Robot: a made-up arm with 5 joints.
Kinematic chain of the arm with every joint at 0, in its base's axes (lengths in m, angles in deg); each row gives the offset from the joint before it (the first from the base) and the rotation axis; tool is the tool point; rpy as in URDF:
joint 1: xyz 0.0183 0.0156 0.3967 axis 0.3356 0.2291 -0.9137
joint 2: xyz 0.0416 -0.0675 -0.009 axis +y
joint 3: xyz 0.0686 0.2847 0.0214 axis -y
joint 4: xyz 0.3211 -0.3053 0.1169 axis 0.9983 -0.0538 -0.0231
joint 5: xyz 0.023 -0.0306 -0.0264 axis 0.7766 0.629 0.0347
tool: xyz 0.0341 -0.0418 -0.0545 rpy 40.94 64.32 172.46
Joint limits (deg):
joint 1: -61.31..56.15
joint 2: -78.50..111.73
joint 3: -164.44..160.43
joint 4: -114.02..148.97
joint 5: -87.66..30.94
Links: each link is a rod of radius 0.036 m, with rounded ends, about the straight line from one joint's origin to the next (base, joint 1, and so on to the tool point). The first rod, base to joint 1, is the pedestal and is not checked.
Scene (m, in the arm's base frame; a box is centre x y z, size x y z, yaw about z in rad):
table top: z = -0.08
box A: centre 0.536 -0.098 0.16 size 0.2 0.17 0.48 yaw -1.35
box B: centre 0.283 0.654 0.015 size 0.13 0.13 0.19 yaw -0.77
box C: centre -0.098 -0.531 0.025 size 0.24 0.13 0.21 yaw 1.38
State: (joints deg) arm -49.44 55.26 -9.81 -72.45 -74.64
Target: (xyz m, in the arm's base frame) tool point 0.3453 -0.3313 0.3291
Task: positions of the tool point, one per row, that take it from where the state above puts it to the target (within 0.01 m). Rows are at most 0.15 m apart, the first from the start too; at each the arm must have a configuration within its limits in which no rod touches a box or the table.
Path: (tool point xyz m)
1: 0.5017 0.2539 0.2630
2: 0.4990 0.2783 0.3810
3: 0.4727 0.2773 0.4994
4: 0.4234 0.2527 0.6080
5: 0.4787 0.1234 0.6147
6: 0.4995 -0.0171 0.6067
7: 0.4830 -0.1581 0.5856
8: 0.4294 -0.2884 0.5541
9: 0.4203 -0.3089 0.4928
10: 0.4020 -0.3230 0.4333
11: 0.3763 -0.3303 0.3782
12: 0.3453 -0.3313 0.3291

